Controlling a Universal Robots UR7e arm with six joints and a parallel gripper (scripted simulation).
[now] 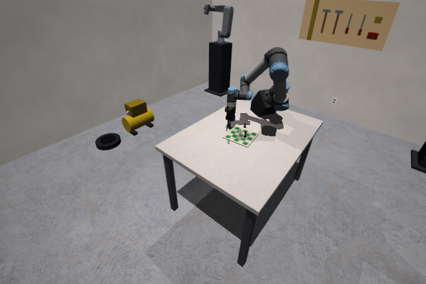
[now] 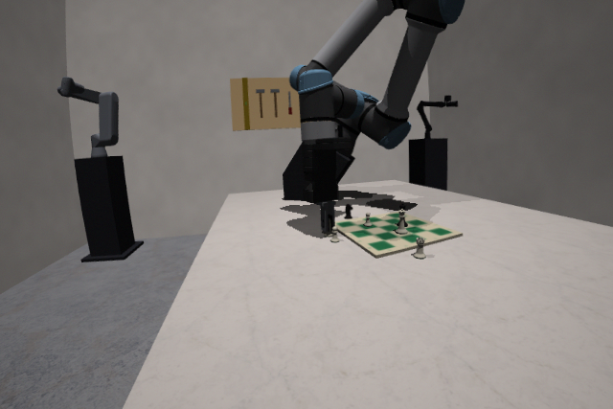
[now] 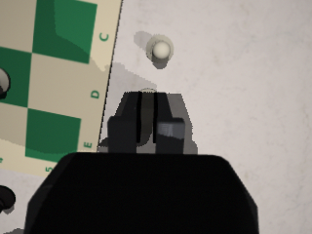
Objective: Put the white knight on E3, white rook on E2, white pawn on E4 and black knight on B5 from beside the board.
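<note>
My gripper is now 2 cm short of the cream chessboard, 14 cm to the right of it and 3 cm above it.
</note>
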